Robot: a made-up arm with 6 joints.
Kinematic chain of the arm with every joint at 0, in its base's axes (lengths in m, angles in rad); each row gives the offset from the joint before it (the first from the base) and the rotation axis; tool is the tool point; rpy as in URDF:
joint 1: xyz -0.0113 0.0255 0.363 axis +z
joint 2: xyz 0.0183 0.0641 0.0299 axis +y
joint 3: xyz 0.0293 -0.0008 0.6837 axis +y
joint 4: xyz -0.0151 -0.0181 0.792 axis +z
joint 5: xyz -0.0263 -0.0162 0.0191 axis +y
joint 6: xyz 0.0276 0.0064 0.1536 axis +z
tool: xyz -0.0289 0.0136 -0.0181 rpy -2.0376 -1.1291 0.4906
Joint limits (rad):
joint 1: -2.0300..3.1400
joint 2: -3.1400..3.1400
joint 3: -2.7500..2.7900
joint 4: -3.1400..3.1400
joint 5: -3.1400..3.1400
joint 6: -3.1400..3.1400
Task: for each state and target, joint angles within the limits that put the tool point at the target. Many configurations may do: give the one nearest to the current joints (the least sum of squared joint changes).
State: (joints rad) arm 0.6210 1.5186 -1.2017 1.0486 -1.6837 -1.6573
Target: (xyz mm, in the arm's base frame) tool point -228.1 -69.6 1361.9
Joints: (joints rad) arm 0.1786 0.7273 -1.5504 0.7773 -1.5568 -1.6507
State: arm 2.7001 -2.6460 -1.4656 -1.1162 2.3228 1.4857
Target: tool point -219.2 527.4 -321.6
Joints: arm 2.0332 -2.8974 -1.7090 -1.1407 2.2253 1.4809
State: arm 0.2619 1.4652 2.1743 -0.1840 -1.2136 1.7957
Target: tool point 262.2 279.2 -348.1
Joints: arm 0.6027 1.4020 2.3080 -0.3263 -1.2464 1.7816
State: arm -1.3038 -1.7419 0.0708 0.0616 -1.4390 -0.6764
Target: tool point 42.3 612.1 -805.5
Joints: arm -1.5586 -2.1761 -0.7203 0.0177 -1.6374 -0.6422
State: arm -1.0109 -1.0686 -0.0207 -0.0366 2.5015 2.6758
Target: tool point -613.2 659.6 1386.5
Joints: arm -0.7994 -0.9513 0.4038 -0.0175 2.5276 2.6998
